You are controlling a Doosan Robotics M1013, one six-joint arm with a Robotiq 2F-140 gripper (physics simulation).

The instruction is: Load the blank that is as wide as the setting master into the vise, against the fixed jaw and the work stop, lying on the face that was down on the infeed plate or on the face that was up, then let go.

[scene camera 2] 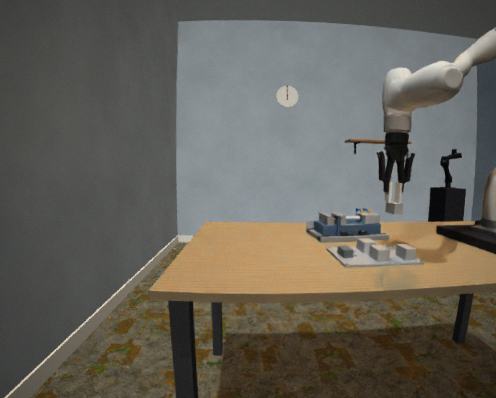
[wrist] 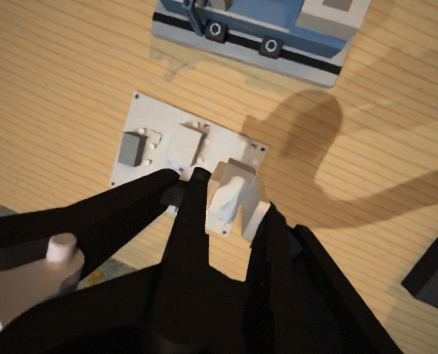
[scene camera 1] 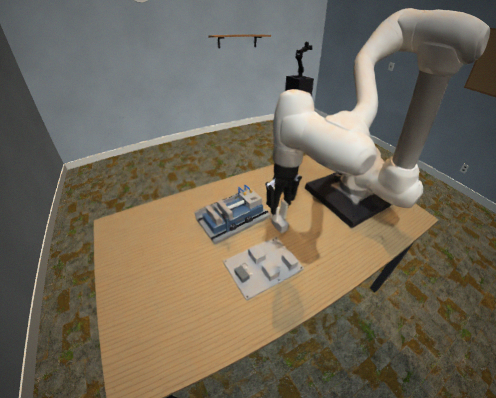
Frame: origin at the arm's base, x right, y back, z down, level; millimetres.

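Seen in the pictures: gripper, fingertip midpoint: (scene camera 2: pixel 392 202) (wrist: pixel 234 182) (scene camera 1: pixel 278 218); arm's base at its link origin: (scene camera 1: pixel 352 190).
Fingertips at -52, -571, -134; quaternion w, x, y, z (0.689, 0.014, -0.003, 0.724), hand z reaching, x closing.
Note:
Pixels of each thing's top centre, then the offset from my fingertips to it, as dx, dy, dz. Level surfaces: height alone.
- light grey blank at its top centre: (wrist: pixel 229 194) (scene camera 1: pixel 280 219) (scene camera 2: pixel 394 202) -13, -1, -2
- grey vise at its top centre: (scene camera 2: pixel 347 213) (scene camera 1: pixel 232 202) +243, -61, +72
- infeed plate at its top centre: (wrist: pixel 182 167) (scene camera 2: pixel 372 254) (scene camera 1: pixel 263 264) -51, -92, +163
- dark grey block at its top centre: (wrist: pixel 128 150) (scene camera 2: pixel 345 247) (scene camera 1: pixel 241 272) -50, -188, +138
- table at its surface level: dz +171
My gripper (scene camera 1: pixel 280 216) (scene camera 2: pixel 395 192) (wrist: pixel 234 182) points down and is shut on a light grey blank (scene camera 1: pixel 279 224) (scene camera 2: pixel 394 208) (wrist: pixel 232 188), held in the air above the table. The blue and grey vise (scene camera 1: pixel 240 218) (scene camera 2: pixel 350 229) (wrist: pixel 260 19) stands to the left of the gripper in scene camera 1. The infeed plate (scene camera 1: pixel 248 290) (scene camera 2: pixel 356 261) (wrist: pixel 165 116) bears three light grey blanks, one of them a blank (scene camera 1: pixel 257 254) (scene camera 2: pixel 366 244) (wrist: pixel 185 145) on the vise side, and a dark grey block (scene camera 1: pixel 242 272) (scene camera 2: pixel 345 251) (wrist: pixel 131 149). I cannot tell which part is the setting master.
The arm's black base plate (scene camera 1: pixel 352 215) (scene camera 2: pixel 467 234) is on the table (scene camera 1: pixel 160 280) (scene camera 2: pixel 240 265), right of the gripper in both scene views. Two black knobs (wrist: pixel 216 31) (wrist: pixel 270 47) are on the vise's near side. Blue clips (scene camera 1: pixel 243 189) rise at its far side.

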